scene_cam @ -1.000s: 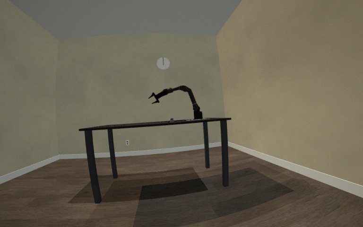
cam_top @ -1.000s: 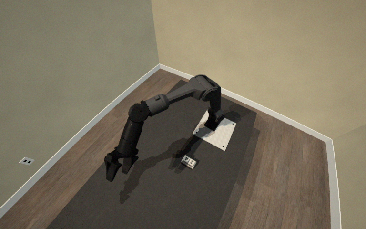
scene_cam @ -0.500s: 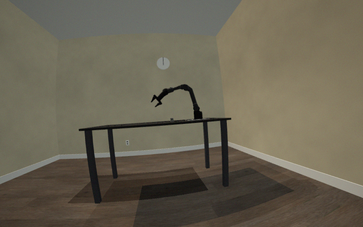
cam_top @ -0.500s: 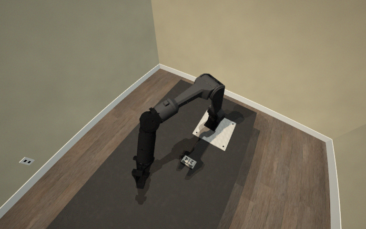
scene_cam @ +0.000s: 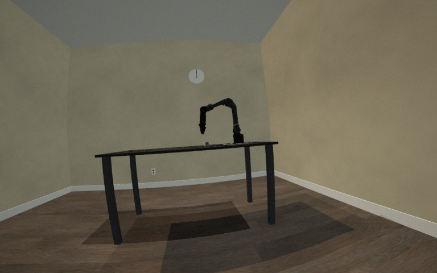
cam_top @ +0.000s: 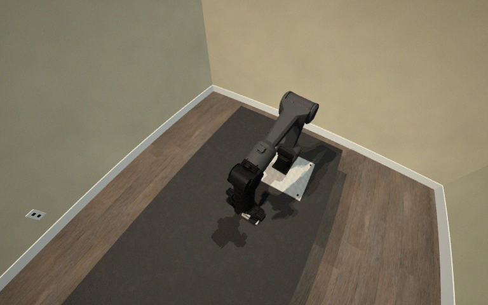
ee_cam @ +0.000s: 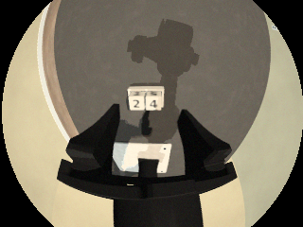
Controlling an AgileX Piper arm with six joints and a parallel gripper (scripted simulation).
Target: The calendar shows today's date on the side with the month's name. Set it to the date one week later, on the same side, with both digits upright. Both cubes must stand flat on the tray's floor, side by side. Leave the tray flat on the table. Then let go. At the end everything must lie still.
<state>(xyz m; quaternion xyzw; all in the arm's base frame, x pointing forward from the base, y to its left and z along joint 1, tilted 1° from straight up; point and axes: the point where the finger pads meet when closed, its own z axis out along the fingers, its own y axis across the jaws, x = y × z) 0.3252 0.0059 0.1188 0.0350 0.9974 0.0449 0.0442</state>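
The white tray lies 11 cm below my hand, 3 cm behind it and 1 cm to the left of it.
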